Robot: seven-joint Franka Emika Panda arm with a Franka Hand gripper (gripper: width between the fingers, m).
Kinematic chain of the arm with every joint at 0, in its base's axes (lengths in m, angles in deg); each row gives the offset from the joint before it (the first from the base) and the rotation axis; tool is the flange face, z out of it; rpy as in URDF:
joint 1: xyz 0 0 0.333 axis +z
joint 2: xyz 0 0 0 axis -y
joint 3: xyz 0 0 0.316 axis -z
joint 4: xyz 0.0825 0 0 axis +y
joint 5: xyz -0.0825 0 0.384 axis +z
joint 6: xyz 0 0 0 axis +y
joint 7: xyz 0.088 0 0 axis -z
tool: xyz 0 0 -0.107 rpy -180 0 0
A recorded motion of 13 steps. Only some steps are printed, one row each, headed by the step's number.
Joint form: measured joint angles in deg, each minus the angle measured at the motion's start. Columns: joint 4, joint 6, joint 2, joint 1, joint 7, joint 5, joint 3.
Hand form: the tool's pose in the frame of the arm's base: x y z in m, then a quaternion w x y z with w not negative. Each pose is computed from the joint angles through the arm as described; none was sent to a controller.
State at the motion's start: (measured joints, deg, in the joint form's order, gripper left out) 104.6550 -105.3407 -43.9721 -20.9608 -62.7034 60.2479 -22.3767
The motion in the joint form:
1: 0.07 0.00 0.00 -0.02 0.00 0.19 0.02
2: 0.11 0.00 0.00 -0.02 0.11 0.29 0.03
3: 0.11 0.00 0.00 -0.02 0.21 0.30 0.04
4: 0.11 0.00 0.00 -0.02 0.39 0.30 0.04
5: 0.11 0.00 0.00 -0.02 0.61 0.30 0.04
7: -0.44 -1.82 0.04 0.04 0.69 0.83 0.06
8: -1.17 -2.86 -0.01 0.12 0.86 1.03 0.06
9: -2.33 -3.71 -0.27 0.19 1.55 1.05 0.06
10: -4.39 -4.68 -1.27 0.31 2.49 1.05 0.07
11: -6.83 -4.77 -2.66 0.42 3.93 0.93 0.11
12: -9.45 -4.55 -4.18 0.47 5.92 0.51 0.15
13: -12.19 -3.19 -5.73 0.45 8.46 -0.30 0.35
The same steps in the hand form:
1: 0.5903 0.0764 0.1490 0.61454 -0.77575 -0.14336 0.00006
2: 0.5901 0.0765 0.1489 0.61498 -0.77569 -0.14178 0.00057
3: 0.5902 0.0764 0.1489 0.61497 -0.77584 -0.14098 0.00105
4: 0.5902 0.0764 0.1489 0.61497 -0.77606 -0.13976 0.00202
5: 0.5902 0.0764 0.1489 0.61497 -0.77633 -0.13827 0.00320
7: 0.5970 0.0729 0.1506 0.60605 -0.78432 -0.13205 -0.01034
8: 0.6033 0.0706 0.1532 0.60014 -0.78909 -0.12958 -0.01963
9: 0.6113 0.0679 0.1564 0.59468 -0.79367 -0.12533 -0.02701
10: 0.6229 0.0642 0.1575 0.58968 -0.79810 -0.11840 -0.03605
11: 0.6342 0.0610 0.1575 0.58981 -0.79905 -0.11002 -0.03906
12: 0.6454 0.0572 0.1572 0.59061 -0.79985 -0.09995 -0.03781
13: 0.6548 0.0524 0.1572 0.59474 -0.79827 -0.09076 -0.02838

